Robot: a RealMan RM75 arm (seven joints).
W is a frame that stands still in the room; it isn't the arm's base.
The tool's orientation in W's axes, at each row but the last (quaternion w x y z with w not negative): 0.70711 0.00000 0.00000 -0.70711; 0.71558 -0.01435 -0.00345 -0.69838; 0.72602 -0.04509 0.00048 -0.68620; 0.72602 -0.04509 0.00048 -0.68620; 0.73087 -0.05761 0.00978 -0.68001
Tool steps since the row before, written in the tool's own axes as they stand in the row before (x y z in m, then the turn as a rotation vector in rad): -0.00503 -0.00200 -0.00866 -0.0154 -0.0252 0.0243; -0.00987 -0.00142 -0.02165 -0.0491 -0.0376 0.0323; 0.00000 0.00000 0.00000 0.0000 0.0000 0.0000; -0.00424 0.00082 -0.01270 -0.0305 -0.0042 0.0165; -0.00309 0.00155 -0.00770 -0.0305 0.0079 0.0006
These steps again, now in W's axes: -0.00200 0.00503 -0.00866 -0.0252 0.0154 0.0243; -0.00199 0.00928 -0.02186 -0.0383 0.0490 0.0317; 0.00000 0.00000 0.00000 0.0000 0.0000 0.0000; -0.00022 0.00345 -0.01296 -0.0049 0.0312 0.0148; 0.00059 0.00264 -0.00800 0.0056 0.0309 -0.0021
